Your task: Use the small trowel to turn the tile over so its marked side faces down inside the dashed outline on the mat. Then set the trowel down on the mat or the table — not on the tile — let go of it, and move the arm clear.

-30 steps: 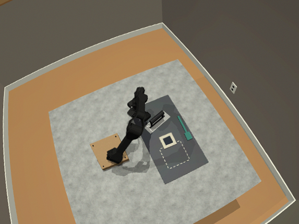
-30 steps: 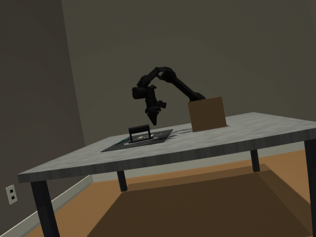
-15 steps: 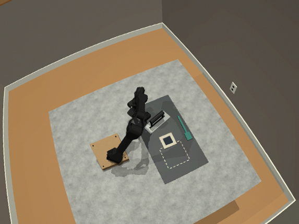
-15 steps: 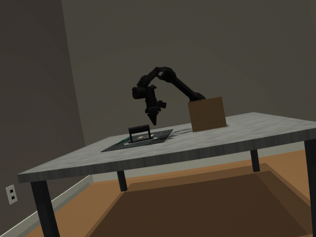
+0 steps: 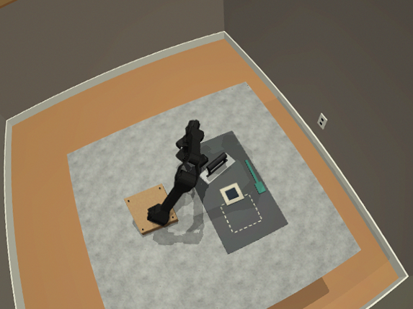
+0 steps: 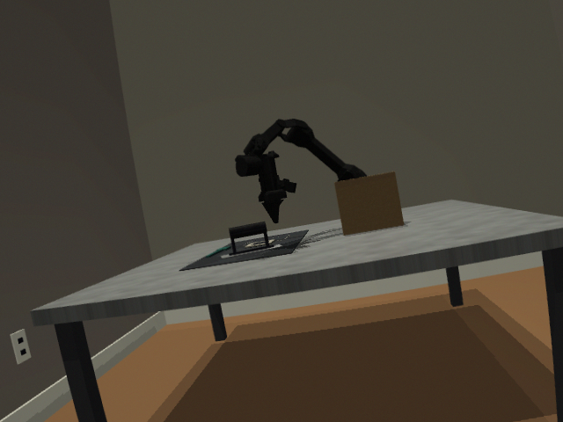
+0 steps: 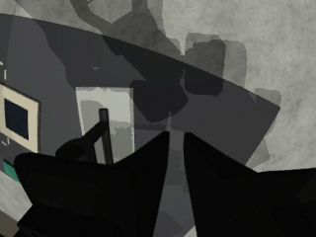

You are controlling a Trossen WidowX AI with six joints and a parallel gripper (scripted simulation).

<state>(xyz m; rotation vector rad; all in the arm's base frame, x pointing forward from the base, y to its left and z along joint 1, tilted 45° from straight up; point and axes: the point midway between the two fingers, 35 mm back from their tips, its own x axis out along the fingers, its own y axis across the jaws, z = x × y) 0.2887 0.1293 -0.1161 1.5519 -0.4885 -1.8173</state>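
Now: gripper tip 80 mm short of the small trowel, 70 mm to the left of it and 40 mm above it. Also, from my gripper tip: dark mat (110 mm ahead, 190 mm to the right, 100 mm below); cream tile (100 mm ahead, 230 mm to the right, 80 mm below); teal flat tool (250 mm ahead, 220 mm to the right, 80 mm below).
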